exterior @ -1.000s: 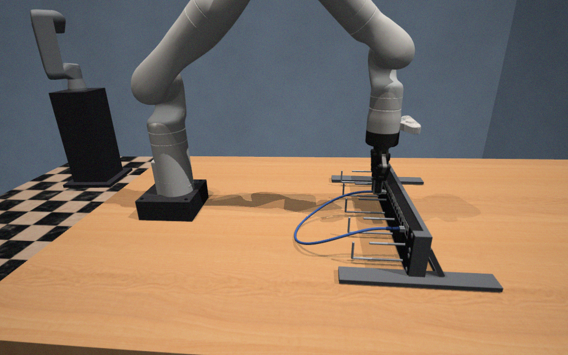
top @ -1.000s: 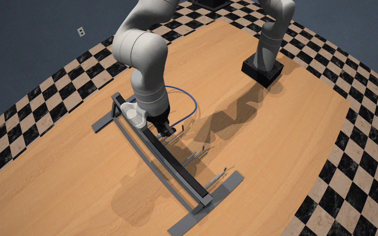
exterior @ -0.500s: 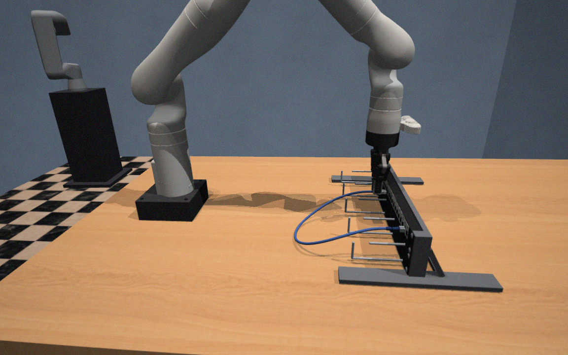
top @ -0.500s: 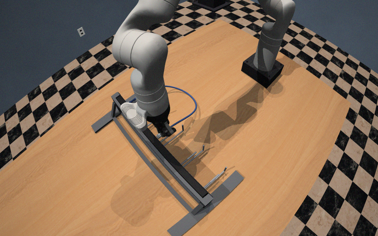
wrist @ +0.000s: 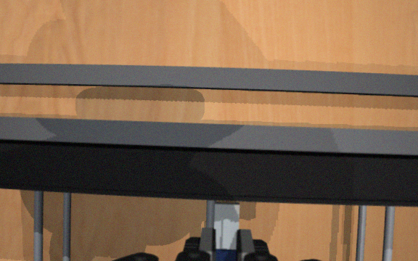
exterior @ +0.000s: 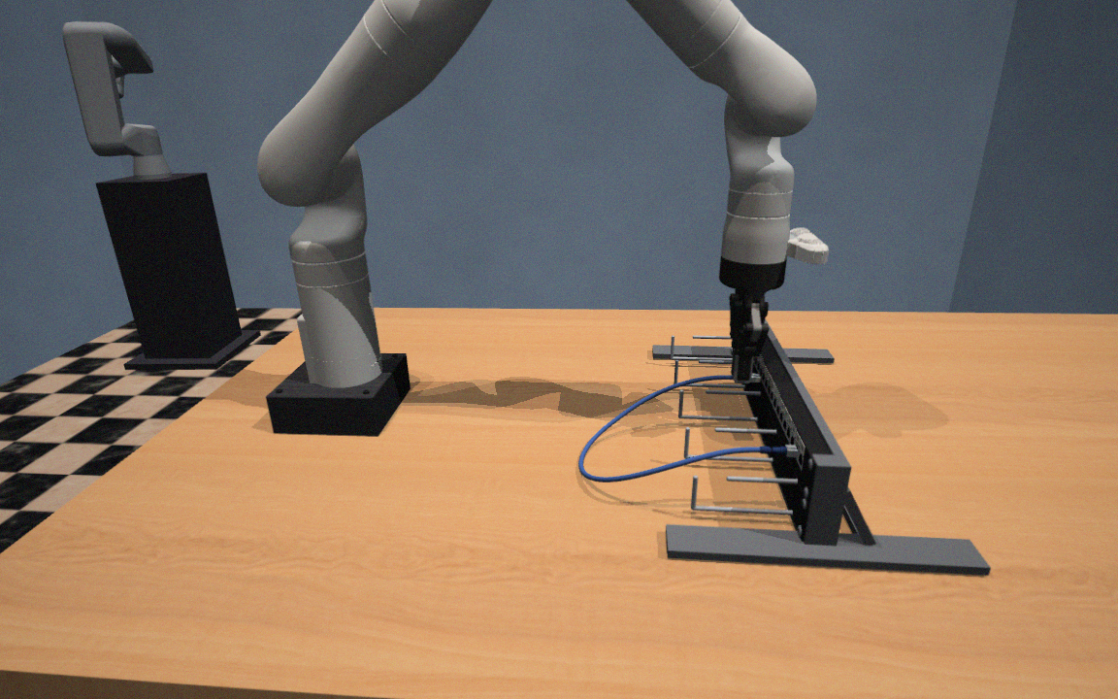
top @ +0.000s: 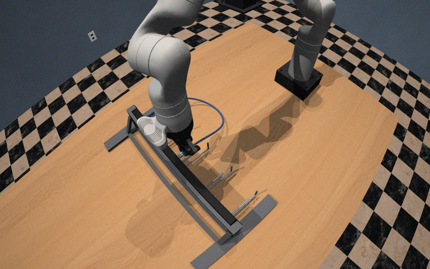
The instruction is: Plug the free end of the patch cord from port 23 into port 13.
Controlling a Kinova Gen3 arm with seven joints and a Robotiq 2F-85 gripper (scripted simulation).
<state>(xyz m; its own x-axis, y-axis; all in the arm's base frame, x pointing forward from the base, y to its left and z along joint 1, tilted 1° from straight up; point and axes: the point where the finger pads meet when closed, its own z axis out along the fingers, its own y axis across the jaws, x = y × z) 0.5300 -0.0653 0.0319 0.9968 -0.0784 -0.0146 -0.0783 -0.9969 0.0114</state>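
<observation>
Right now my hand is 1 cm short of the plug and 1 cm above it.
</observation>
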